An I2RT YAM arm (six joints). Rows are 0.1 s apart.
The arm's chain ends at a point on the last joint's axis. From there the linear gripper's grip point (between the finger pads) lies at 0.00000 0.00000 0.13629 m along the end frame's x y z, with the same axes.
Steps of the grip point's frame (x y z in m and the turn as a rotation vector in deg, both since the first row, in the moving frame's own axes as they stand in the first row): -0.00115, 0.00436, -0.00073, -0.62, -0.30, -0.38; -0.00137, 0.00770, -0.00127, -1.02, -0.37, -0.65; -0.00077, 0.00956, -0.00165, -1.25, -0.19, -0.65; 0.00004, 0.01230, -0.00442, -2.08, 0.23, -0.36; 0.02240, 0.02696, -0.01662, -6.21, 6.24, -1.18; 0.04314, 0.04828, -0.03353, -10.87, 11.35, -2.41
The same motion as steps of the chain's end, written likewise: -0.00044, 0.00288, -0.00072, -0.62, -0.30, -0.38; -0.00050, 0.00527, -0.00125, -1.02, -0.37, -0.65; -0.00033, 0.00658, -0.00162, -1.25, -0.19, -0.65; -0.00052, 0.00736, -0.00433, -2.08, 0.23, -0.36; 0.00746, 0.01240, -0.01501, -6.21, 6.24, -1.18; 0.01595, 0.02332, -0.02844, -10.87, 11.35, -2.41
